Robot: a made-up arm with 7 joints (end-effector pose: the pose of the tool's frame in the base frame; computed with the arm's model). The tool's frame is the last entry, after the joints.
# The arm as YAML. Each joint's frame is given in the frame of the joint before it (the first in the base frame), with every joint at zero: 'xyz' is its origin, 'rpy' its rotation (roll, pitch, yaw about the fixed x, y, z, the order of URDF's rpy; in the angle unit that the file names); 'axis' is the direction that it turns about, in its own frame. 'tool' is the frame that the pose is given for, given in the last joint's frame.
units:
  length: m
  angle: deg
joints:
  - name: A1
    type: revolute
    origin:
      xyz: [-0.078, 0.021, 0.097]
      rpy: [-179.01, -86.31, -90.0]
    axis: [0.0, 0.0, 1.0]
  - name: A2
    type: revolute
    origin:
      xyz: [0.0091, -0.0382, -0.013]
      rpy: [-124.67, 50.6, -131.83]
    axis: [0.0, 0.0, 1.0]
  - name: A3
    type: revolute
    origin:
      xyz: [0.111, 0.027, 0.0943]
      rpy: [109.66, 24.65, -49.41]
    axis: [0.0, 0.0, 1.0]
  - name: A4
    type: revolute
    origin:
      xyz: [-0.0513, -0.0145, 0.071]
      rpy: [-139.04, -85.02, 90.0]
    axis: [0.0, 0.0, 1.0]
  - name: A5
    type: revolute
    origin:
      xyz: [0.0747, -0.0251, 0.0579]
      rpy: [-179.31, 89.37, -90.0]
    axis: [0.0, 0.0, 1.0]
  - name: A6
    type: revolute
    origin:
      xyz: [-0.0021, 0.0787, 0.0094]
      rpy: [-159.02, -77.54, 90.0]
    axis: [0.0, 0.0, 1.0]
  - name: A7
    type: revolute
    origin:
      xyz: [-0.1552, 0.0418, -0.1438]
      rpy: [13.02, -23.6, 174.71]
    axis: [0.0, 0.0, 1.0]
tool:
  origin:
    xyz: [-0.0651, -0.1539, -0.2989]
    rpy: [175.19, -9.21, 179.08]
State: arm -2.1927 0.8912 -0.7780 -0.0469 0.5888 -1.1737 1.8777
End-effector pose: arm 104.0 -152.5 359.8 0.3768 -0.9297 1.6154
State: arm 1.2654 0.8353 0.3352 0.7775 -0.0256 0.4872 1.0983
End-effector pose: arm 55.4 -271.9 524.5 0.0936 0.3950 0.2370
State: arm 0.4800 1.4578 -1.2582 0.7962 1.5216 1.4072 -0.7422
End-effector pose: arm -137.2 -229.7 57.3 -0.6502 -2.5735 1.1482
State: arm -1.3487 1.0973 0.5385 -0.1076 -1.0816 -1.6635 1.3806
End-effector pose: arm -83.2 -106.5 -449.0 2.1142 1.2002 0.0031
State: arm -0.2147 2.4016 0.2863 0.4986 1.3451 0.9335 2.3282
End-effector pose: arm -128.3 305.2 -210.5 2.7808 -0.5798 -1.2876
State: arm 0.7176 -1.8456 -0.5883 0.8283 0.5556 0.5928 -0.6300
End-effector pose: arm -108.2 -121.0 -176.0 1.9337 -1.3960 0.3637
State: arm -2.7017 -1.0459 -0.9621 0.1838 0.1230 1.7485 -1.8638
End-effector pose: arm -27.9 -352.4 105.5 0.1558 1.7564 -2.2071
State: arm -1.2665 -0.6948 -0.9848 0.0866 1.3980 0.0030 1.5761
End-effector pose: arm -64.5 343.5 415.7 -1.2688 -0.3629 1.4836
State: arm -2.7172 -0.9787 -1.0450 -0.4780 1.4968 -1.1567 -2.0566
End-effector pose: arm -212.2 343.3 171.2 -1.0264 0.1272 1.2905
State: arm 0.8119 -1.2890 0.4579 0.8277 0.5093 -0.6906 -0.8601
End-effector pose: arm -69.1 -341.9 110.5 0.1136 -2.4032 1.4237
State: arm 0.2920 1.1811 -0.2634 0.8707 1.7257 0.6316 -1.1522
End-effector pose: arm -200.6 -30.8 -101.8 -2.2949 -2.0834 0.2984
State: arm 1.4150 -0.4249 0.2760 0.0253 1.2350 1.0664 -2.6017
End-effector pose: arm -18.3 -329.2 179.5 -0.1178 1.7847 -1.5265
